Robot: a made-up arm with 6 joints. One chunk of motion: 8 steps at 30 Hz.
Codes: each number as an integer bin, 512 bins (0 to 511) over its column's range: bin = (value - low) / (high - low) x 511, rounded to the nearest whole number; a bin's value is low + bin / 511 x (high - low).
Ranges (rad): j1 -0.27..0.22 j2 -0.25..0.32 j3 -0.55..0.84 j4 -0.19..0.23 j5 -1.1..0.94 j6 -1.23..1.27
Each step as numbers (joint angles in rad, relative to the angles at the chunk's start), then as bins.
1 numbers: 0.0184 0.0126 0.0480 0.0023 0.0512 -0.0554
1 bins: 301 235 220 234 288 240
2 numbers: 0.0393 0.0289 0.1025 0.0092 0.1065 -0.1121
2 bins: 323 250 240 242 302 228
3 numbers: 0.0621 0.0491 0.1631 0.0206 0.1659 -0.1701
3 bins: 346 268 262 256 317 217
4 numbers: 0.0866 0.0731 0.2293 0.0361 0.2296 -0.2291
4 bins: 372 290 286 275 333 205
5 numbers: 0.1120 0.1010 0.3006 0.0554 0.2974 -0.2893
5 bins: 398 315 313 299 350 192
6 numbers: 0.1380 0.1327 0.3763 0.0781 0.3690 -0.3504
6 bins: 425 343 341 326 368 180
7 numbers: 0.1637 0.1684 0.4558 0.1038 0.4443 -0.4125
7 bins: 452 375 370 357 387 167
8 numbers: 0.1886 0.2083 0.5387 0.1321 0.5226 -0.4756
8 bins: 478 411 400 392 406 154
